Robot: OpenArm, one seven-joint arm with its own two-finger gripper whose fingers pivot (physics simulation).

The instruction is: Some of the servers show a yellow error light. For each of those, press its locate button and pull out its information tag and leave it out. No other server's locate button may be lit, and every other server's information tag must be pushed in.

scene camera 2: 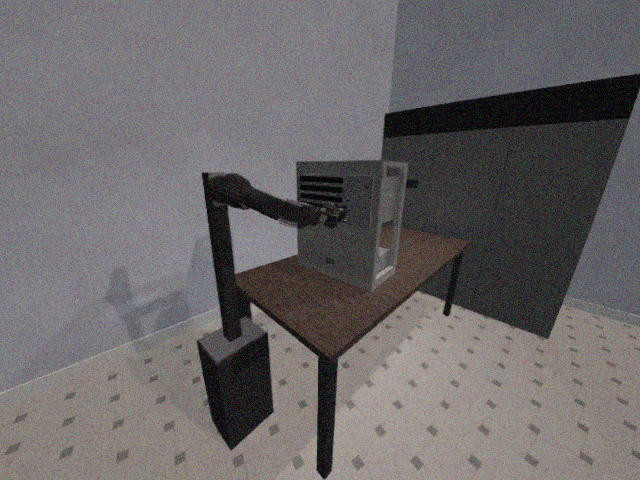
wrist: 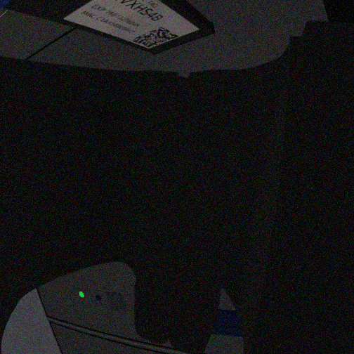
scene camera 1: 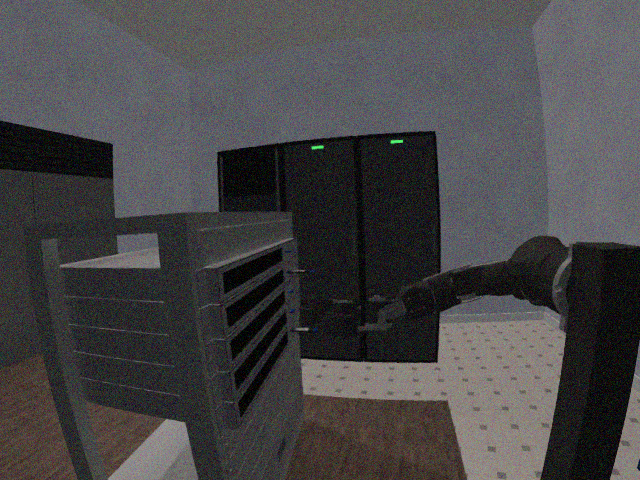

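There is an arm's post (scene camera 1: pixel 589 415) that I can see, and along with the post I see my own gripper (wrist: pixel 192 214).
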